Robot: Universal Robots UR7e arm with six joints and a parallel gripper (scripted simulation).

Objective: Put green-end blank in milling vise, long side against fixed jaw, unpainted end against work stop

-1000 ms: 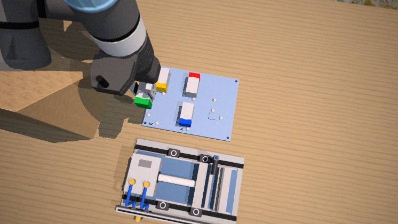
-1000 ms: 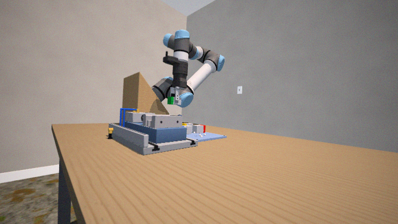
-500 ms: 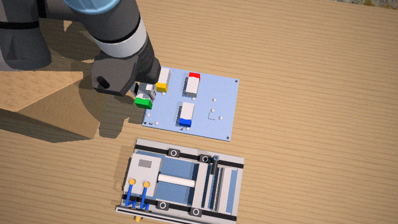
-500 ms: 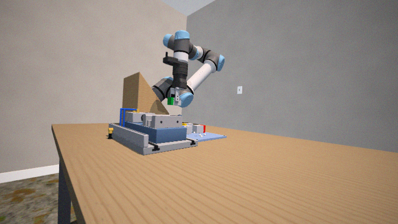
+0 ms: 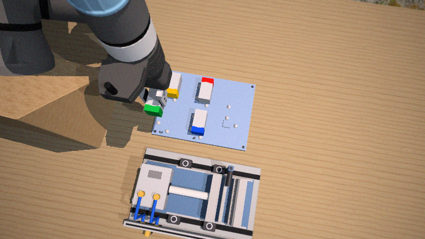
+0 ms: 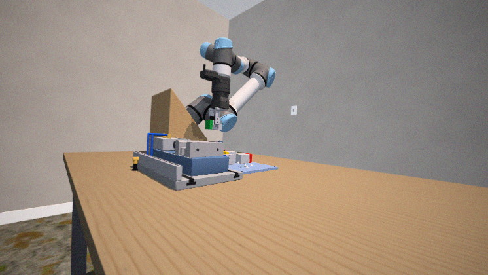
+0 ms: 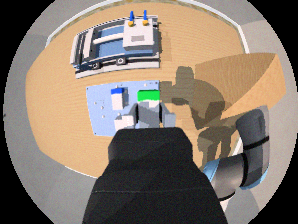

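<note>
My hand is 20 mm above the green-ended blank. Also, from my hand: yellow-ended blank 90 mm to the left, 150 mm below; red-ended blank 90 mm ahead, 90 mm to the left, 150 mm below; blue-ended blank 90 mm ahead, 150 mm below.
</note>
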